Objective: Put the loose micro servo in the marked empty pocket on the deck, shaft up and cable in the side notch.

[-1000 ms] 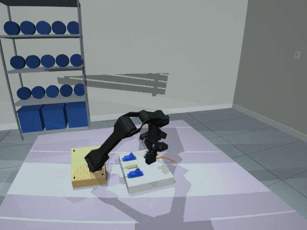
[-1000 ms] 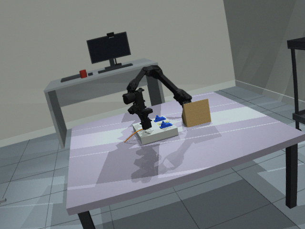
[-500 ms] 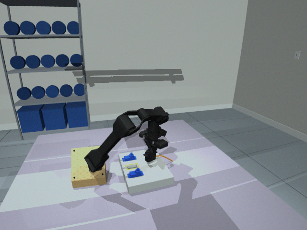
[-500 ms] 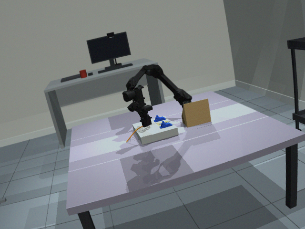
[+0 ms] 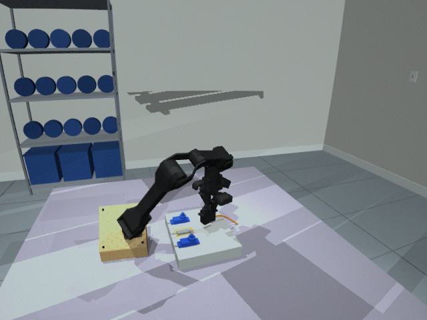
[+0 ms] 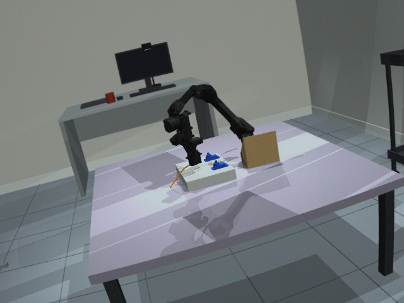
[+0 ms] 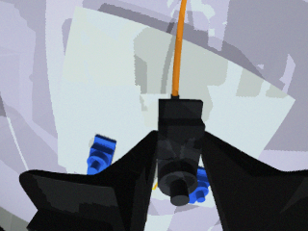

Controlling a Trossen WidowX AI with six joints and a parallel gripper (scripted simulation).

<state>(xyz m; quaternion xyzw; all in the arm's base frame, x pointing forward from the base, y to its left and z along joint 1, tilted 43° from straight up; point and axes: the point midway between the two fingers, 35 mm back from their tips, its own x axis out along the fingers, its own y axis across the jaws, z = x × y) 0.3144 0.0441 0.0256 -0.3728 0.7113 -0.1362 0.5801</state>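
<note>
Right now the deck block is 100 mm below my gripper tip, 10 mm to the right of it and 10 mm behind it.
</note>
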